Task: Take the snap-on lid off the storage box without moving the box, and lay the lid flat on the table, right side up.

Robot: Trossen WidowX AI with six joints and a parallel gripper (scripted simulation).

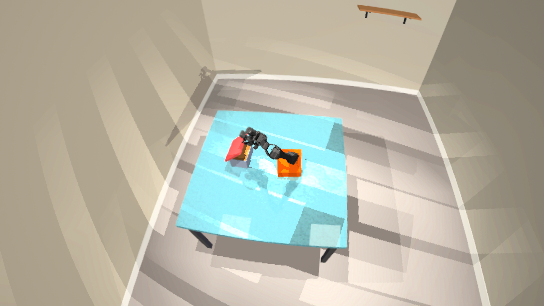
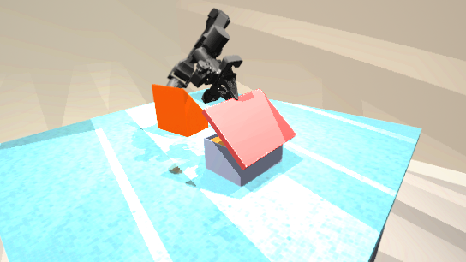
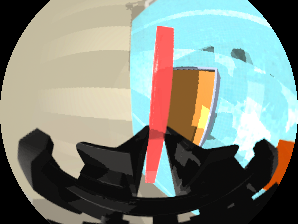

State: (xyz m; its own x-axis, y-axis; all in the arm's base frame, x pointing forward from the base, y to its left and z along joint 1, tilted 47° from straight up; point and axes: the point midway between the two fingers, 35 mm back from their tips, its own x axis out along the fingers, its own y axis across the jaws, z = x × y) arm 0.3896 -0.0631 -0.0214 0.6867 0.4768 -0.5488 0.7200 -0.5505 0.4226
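The red lid lies 7 cm ahead of my gripper tip and 5 cm below it. Round my gripper tip: grey storage box: 15 cm below, 3 cm ahead.
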